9 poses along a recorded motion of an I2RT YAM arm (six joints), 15 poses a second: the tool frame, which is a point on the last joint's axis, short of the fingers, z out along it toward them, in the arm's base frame.
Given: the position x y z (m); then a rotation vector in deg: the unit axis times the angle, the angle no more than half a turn.
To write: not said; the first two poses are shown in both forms.
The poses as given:
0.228 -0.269 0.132 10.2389 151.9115 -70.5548
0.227 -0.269 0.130 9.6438 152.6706 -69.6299
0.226 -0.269 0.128 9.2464 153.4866 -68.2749
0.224 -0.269 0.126 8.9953 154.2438 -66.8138
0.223 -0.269 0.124 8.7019 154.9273 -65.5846
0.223 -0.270 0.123 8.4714 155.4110 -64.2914
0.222 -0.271 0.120 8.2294 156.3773 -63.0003
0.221 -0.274 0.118 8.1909 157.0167 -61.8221
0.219 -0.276 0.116 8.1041 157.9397 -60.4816
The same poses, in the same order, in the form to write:
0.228 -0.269 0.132 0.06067 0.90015 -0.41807 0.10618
0.227 -0.269 0.130 0.05707 0.90343 -0.41203 0.10387
0.226 -0.269 0.128 0.05467 0.90750 -0.40368 0.10244
0.224 -0.269 0.126 0.05316 0.91155 -0.39486 0.10163
0.223 -0.269 0.124 0.05139 0.91500 -0.38734 0.10052
0.223 -0.270 0.123 0.05005 0.91816 -0.37983 0.10108
0.222 -0.271 0.120 0.04852 0.92202 -0.37146 0.09766
0.221 -0.274 0.118 0.04826 0.92506 -0.36422 0.09630
0.219 -0.276 0.116 0.04766 0.92875 -0.35566 0.09308

